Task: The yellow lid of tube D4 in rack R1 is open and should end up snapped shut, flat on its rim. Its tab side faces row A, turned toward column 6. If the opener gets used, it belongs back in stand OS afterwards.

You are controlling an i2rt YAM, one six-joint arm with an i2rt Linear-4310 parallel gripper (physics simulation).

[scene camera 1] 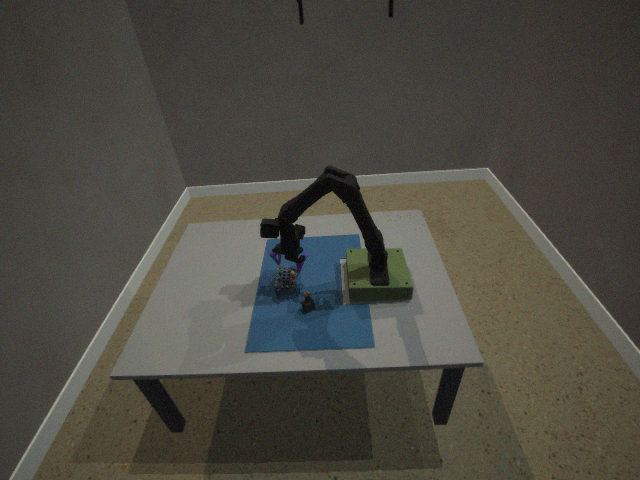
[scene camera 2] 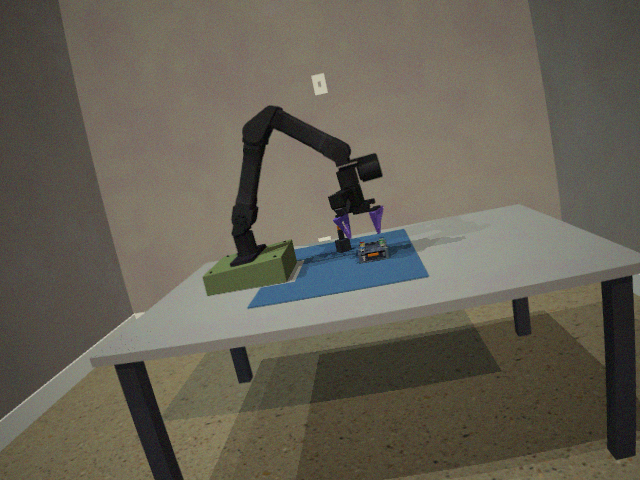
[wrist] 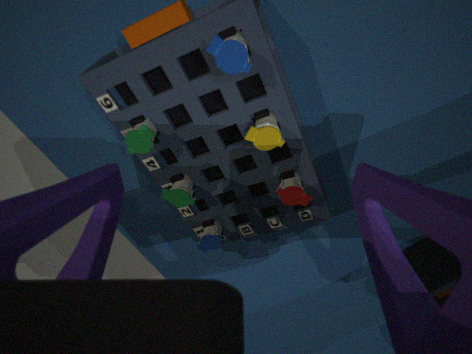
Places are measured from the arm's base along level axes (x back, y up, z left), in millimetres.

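Pixels of known places: gripper, between the fingertips: (scene camera 1: pixel 289 268) (scene camera 2: pixel 364 236) (wrist: pixel 237 176); arm's base, origin of its link: (scene camera 1: pixel 378 267) (scene camera 2: pixel 249 256).
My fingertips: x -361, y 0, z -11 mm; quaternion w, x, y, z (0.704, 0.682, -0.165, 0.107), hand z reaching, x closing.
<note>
For each thing: its middle in the pictures, then the offset to it from my fingertips. "*": a spot on its surface instead.
- Rack R1, middle of its body: (wrist: pixel 219 143) (scene camera 2: pixel 372 249) (scene camera 1: pixel 286 277) dx -17, dy -44, dz +7 mm
- yellow lid, middle of its body: (wrist: pixel 266 138) (scene camera 1: pixel 292 272) dx +12, dy -24, dz +1 mm
- opener, middle of its body: (scene camera 2: pixel 341 237) (scene camera 1: pixel 307 300) dx +87, dy -21, dz +161 mm
- red lid, middle of its body: (wrist: pixel 292 195) dx +13, dy -25, dz +39 mm
- dark blue lid, middle of its body: (wrist: pixel 210 242) dx -44, dy -25, dz +60 mm
- orange block, a spot on its surface: (wrist: pixel 157 24) * dx -17, dy -43, dz -57 mm
Rack R1 (scene camera 1: pixel 285 279) (scene camera 2: pixel 367 249) (wrist: pixel 191 92) is a grey block with square holes, standing on the blue mat. The yellow lid (scene camera 1: pixel 293 271) (wrist: pixel 266 138) of tube D4 sits near the row D edge in the wrist view, beside the pale tube top, its wider tab towards row A. Its exact tilt is hard to tell. My gripper (scene camera 1: pixel 288 268) (scene camera 2: pixel 364 235) (wrist: pixel 237 176) is open and empty above the rack, its purple fingers wide apart. The opener (scene camera 1: pixel 307 295) (scene camera 2: pixel 339 229), with orange on it, stands in the black stand OS (scene camera 1: pixel 308 304) (scene camera 2: pixel 342 245).
In the wrist view, a blue lid (wrist: pixel 232 57), a red lid (wrist: pixel 294 195), two green lids (wrist: pixel 140 140) (wrist: pixel 178 197) and a dark blue lid (wrist: pixel 210 242) surround the yellow one. An orange block (wrist: pixel 157 24) adjoins the rack's column 6 end. The arm stands on a green base (scene camera 1: pixel 356 293) (scene camera 2: pixel 248 281).
</note>
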